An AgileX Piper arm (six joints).
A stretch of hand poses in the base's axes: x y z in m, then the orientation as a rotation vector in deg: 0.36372, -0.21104, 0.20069, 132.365, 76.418, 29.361; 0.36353, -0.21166, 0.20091, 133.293, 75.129, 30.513; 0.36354, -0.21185, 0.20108, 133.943, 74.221, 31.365; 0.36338, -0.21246, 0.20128, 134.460, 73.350, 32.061; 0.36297, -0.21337, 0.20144, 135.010, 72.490, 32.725; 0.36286, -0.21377, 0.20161, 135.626, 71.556, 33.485; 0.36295, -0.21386, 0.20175, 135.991, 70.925, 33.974; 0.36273, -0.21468, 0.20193, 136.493, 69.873, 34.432; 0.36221, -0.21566, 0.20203, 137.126, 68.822, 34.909; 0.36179, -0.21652, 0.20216, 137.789, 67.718, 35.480; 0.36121, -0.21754, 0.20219, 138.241, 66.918, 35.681; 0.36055, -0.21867, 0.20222, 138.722, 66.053, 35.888; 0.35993, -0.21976, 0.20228, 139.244, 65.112, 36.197; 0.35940, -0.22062, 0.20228, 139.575, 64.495, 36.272; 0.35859, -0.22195, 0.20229, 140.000, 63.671, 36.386; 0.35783, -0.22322, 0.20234, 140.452, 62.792, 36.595; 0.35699, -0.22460, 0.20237, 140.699, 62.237, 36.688; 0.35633, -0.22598, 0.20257, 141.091, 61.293, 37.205; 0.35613, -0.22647, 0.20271, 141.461, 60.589, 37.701
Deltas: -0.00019, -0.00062, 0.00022, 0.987, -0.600, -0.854; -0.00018, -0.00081, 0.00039, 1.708, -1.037, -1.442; -0.00034, -0.00142, 0.00059, 2.266, -1.442, -2.005; -0.00075, -0.00233, 0.00075, 2.841, -1.806, -2.570; -0.00086, -0.00273, 0.00092, 3.506, -2.205, -3.178; -0.00077, -0.00282, 0.00106, 3.908, -2.486, -3.581; -0.00099, -0.00364, 0.00124, 4.326, -2.823, -4.299; -0.00151, -0.00462, 0.00134, 4.861, -3.099, -5.034; -0.00193, -0.00548, 0.00147, 5.464, -3.418, -5.790; -0.00251, -0.00650, 0.00150, 5.777, -3.556, -6.371; -0.00317, -0.00763, 0.00153, 6.109, -3.700, -6.999; -0.00379, -0.00872, 0.00159, 6.516, -3.896, -7.663; -0.00432, -0.00958, 0.00159, 6.713, -3.965, -8.121; -0.00513, -0.01091, 0.00160, 6.973, -4.072, -8.725; -0.00589, -0.01218, 0.00165, 7.298, -4.226, -9.352; -0.00673, -0.01356, 0.00168, 7.457, -4.323, -9.748; -0.00739, -0.01494, 0.00188, 7.889, -4.676, -10.345; -0.00759, -0.01543, 0.00202, 8.332, -4.950, -10.779
